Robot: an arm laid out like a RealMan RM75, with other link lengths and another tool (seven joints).
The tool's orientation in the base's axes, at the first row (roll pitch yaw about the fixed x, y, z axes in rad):
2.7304, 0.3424, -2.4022
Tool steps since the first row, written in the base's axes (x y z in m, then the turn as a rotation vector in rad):
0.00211, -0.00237, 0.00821, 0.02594, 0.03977, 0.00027
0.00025, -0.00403, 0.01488, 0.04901, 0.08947, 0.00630
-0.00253, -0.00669, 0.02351, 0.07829, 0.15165, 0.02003
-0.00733, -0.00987, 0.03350, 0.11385, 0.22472, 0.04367
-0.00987, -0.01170, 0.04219, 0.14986, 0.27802, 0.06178
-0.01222, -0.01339, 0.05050, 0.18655, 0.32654, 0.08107
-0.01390, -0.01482, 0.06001, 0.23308, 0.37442, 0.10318
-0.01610, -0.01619, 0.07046, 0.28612, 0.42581, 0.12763
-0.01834, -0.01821, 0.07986, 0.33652, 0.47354, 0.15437
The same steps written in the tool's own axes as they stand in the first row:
-0.00272, 0.00019, -0.00837, -0.04339, 0.00485, 0.01867
-0.00261, 0.00306, -0.01488, -0.09301, 0.01975, 0.03748
-0.00189, 0.00674, -0.02356, -0.15747, 0.04042, 0.05566
0.00012, 0.01207, -0.03358, -0.23654, 0.06671, 0.07049
0.00013, 0.01609, -0.04190, -0.30151, 0.07899, 0.08014
0.00005, 0.01991, -0.04982, -0.36432, 0.08843, 0.08633
-0.00107, 0.02386, -0.05868, -0.43452, 0.09150, 0.08936
-0.00218, 0.02857, -0.06830, -0.51226, 0.09284, 0.09186
-0.00249, 0.03253, -0.07734, -0.58661, 0.09479, 0.09065

